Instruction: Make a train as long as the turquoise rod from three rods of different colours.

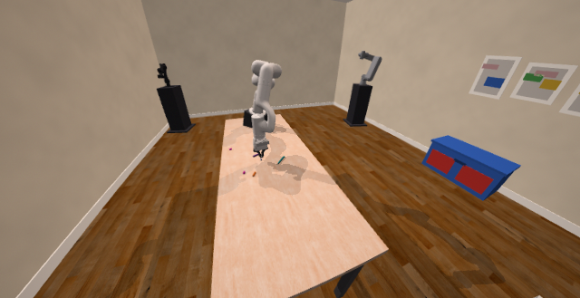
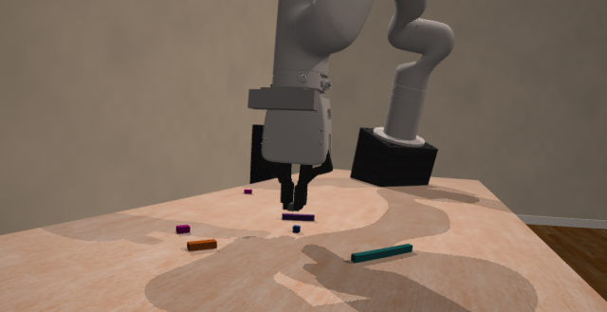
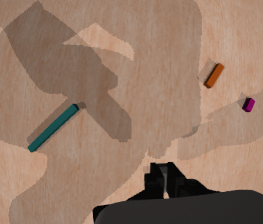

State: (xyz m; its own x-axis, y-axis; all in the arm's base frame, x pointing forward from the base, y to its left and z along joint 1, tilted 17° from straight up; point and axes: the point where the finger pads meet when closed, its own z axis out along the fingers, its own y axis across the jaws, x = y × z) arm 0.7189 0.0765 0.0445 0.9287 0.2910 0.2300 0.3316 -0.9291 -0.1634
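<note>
Now: the blue rod 6 cm below my hand, 2 cm behind it and 1 cm to the right of it. Round my hand: grey rod (2 cm below); then orange rod (14 cm ahead, 6 cm below, 4 cm to the right); then purple rod (8 cm behind, 6 cm below, 5 cm to the right).
</note>
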